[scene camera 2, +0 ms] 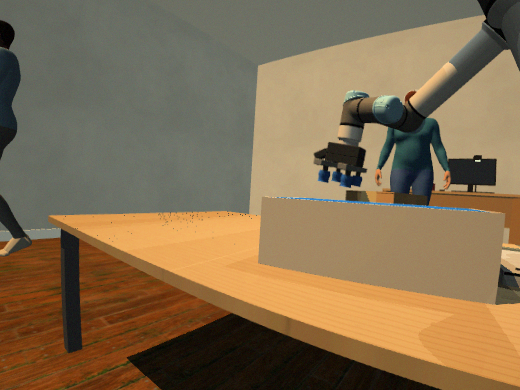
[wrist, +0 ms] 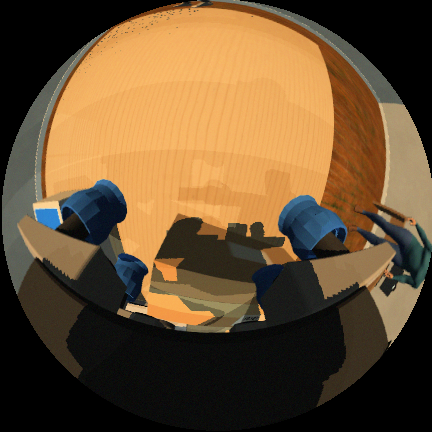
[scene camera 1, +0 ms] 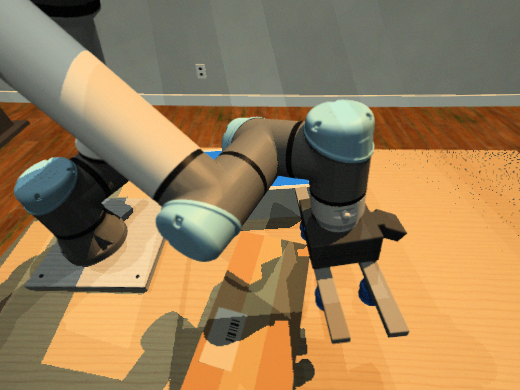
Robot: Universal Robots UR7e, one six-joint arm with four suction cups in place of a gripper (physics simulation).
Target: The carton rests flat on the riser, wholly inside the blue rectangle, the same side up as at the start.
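Frame: origin at the arm's base, x up, y right, z ahead, level; centimetres.
Seen in the pictures: hand, its tool point: (scene camera 2: 340,183) (wrist: 199,249); arm's base, origin of its link: (scene camera 1: 97,239).
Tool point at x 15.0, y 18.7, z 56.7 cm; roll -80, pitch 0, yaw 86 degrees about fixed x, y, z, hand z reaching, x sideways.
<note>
Offsets run from my tool point to a thing's middle. Level surfaces: height alone.
The carton @[dx -9.4, dy +7.1, dz -14.9 cm] (scene camera 1: 270,350) (scene camera 2: 411,199) (wrist: 215,245), an orange-brown box with a white barcode label, lies label side up on the table, partly in the arm's shadow. The grey riser @[dx -10.8, dy -34.4, dz -16.1 cm] (scene camera 1: 272,207) (scene camera 2: 380,245) stands behind it in scene camera 1. The blue rectangle @[dx -4.9, dy -34.4, dz -16.1 cm] (scene camera 1: 292,181) (scene camera 2: 400,203) (wrist: 48,218) is on the riser's top, largely hidden by the arm in scene camera 1. My gripper (scene camera 1: 337,265) (scene camera 2: 340,179) (wrist: 202,250) has its four blue cups pointing down, open and bearing nothing. It hangs above the carton's level, to the carton's right in scene camera 1.
The arm's base plate (scene camera 1: 115,270) is on the left of the wooden table @[dx -16.9 cm] (scene camera 1: 440,260) (scene camera 2: 165,250). One person (scene camera 2: 412,155) stands behind the arm beside a desk with a monitor (scene camera 2: 472,171). Another person (scene camera 2: 7,95) is at the far left.
</note>
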